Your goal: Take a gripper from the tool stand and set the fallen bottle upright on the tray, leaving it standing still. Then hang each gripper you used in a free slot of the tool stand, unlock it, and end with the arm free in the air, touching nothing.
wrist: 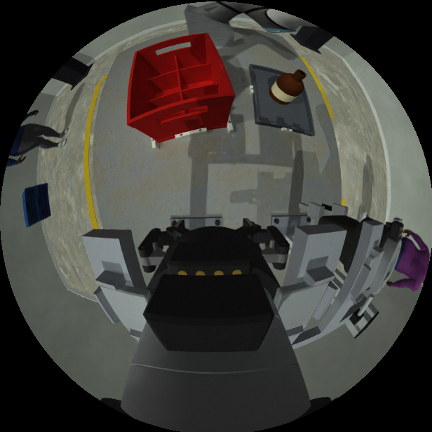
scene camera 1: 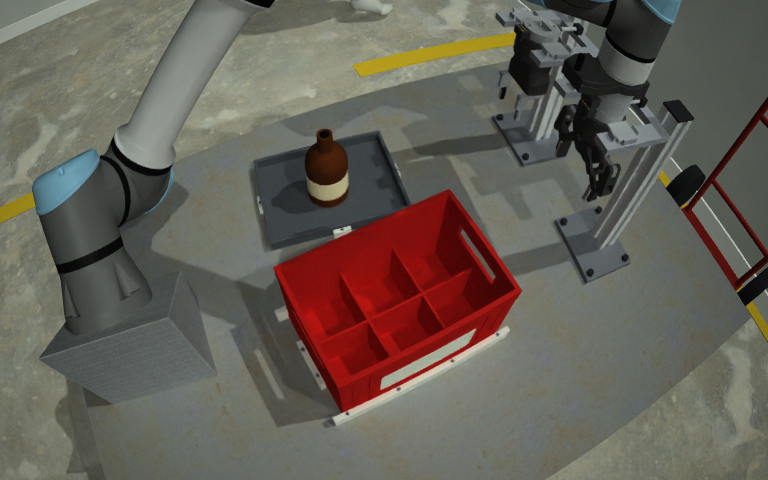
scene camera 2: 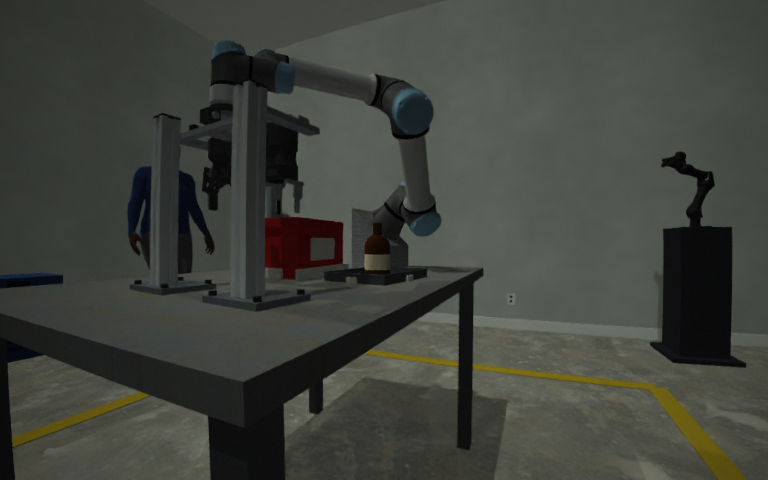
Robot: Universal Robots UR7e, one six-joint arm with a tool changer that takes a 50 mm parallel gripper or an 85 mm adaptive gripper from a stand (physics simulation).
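A brown bottle is visible in scene camera 1 (scene camera 1: 326, 163), in the wrist view (wrist: 287, 86) and in scene camera 2 (scene camera 2: 377, 247). A tool stand (wrist: 314, 250) is visible too.
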